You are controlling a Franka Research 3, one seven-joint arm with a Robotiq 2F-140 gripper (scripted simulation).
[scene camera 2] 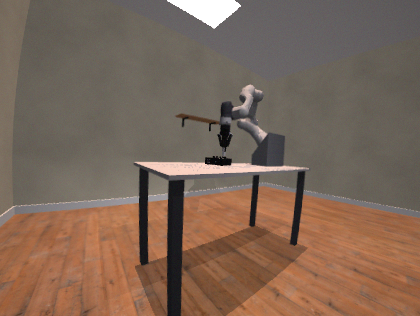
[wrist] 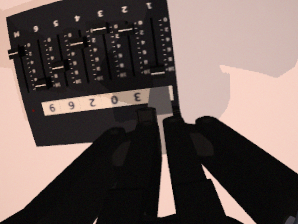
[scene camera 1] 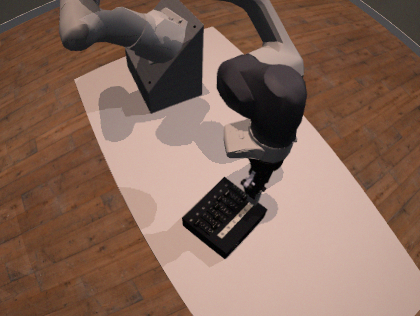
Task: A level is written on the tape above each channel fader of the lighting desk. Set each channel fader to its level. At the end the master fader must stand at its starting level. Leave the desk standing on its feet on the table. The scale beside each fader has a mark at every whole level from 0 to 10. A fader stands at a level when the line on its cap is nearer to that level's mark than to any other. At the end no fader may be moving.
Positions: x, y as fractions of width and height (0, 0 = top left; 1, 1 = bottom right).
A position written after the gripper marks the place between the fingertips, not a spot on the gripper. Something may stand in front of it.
In view: the gripper (scene camera 1: 0.60, 0.64).
The gripper also shows in the wrist view (wrist: 0.54, 0.46).
